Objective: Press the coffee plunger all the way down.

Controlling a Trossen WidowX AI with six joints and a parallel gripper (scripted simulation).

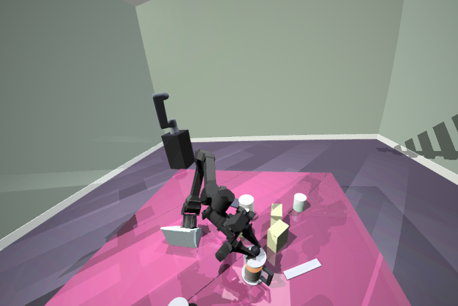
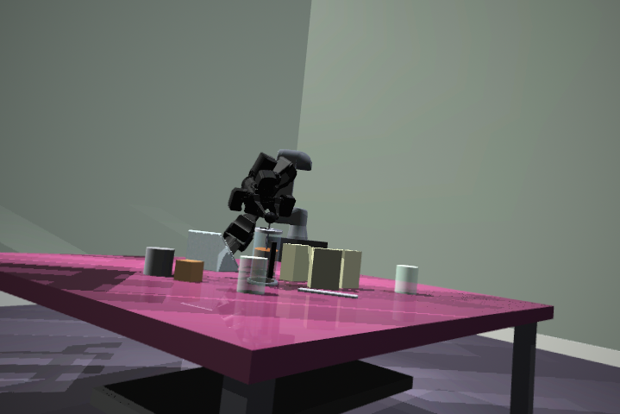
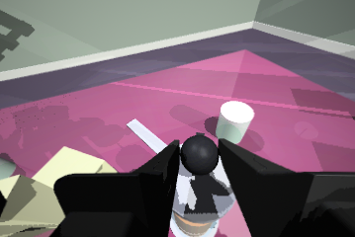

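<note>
Right now the glass coffee press is 10 mm behind my gripper tip and 90 mm below it. The rest, counted from my gripper tip: grey flat bar (160 mm ahead, 70 mm to the left, 180 mm below); then grey cylinder (220 mm behind, 190 mm to the right, 150 mm below); then orange cube (100 mm behind, 170 mm to the right, 160 mm below).
</note>
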